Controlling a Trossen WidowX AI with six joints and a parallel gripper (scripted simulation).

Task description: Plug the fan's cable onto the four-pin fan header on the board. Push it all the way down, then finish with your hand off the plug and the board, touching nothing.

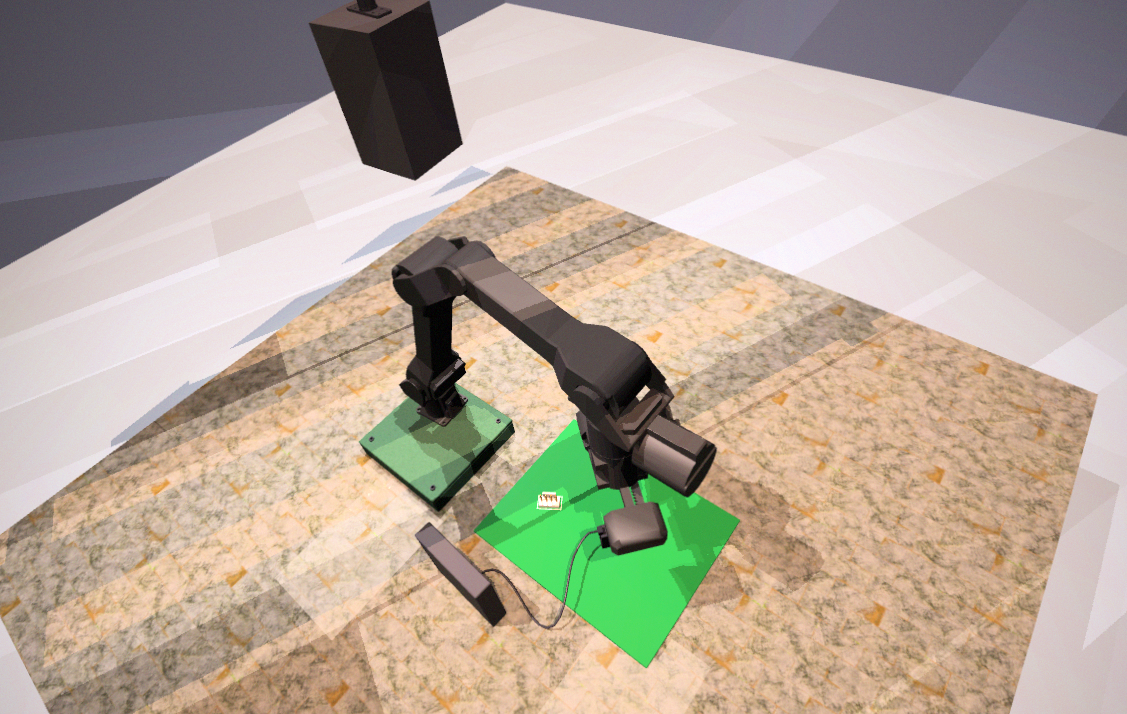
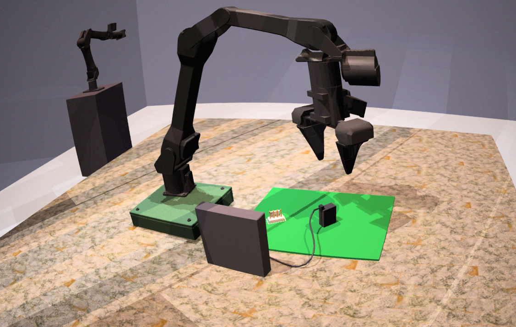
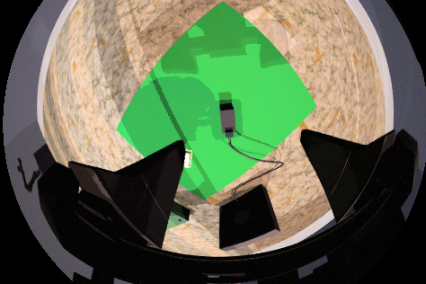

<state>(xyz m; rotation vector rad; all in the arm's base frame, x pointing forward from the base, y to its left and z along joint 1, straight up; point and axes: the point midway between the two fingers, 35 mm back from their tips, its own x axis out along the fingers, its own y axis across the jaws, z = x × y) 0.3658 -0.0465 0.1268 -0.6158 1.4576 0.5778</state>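
Right now the dark fan plug is 2 cm behind my gripper tip and 10 cm below it. The rest, counted from my gripper tip: green board: 3 cm behind, 1 cm to the left, 14 cm below; then dark fan: 15 cm behind, 16 cm to the right, 7 cm below; then four-pin fan header: 12 cm behind, 13 cm below.
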